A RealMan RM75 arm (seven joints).
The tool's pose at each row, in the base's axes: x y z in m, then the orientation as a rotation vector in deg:
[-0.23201 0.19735 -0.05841 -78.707 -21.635 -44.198]
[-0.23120 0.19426 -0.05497 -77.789 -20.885 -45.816]
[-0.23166 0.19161 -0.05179 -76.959 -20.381 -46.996]
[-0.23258 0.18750 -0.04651 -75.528 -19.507 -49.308]
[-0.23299 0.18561 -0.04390 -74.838 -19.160 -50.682]
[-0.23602 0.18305 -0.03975 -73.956 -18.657 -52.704]
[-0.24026 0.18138 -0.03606 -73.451 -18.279 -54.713]
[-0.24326 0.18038 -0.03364 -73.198 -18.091 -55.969]
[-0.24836 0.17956 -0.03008 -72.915 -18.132 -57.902]
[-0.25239 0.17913 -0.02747 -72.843 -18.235 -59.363]
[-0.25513 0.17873 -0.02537 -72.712 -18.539 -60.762]
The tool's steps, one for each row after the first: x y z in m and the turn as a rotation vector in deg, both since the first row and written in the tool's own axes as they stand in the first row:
[0.00366 -0.00198 -0.00217 0.143 1.649 -0.695]
[0.00613 -0.00464 -0.00421 0.391 2.885 -1.233]
[0.01005 -0.00916 -0.00735 0.709 5.156 -2.367]
[0.01198 -0.01136 -0.00876 0.784 6.329 -3.149]
[0.01326 -0.01648 -0.01102 0.764 7.993 -4.311]
[0.01314 -0.02208 -0.01274 0.432 9.414 -5.538]
[0.01288 -0.02591 -0.01382 0.173 10.242 -6.335]
[0.01184 -0.03200 -0.01491 -0.247 11.257 -7.754]
[0.01083 -0.03666 -0.01561 -0.679 11.915 -8.867]
[0.01038 -0.04007 -0.01612 -0.995 12.436 -10.052]

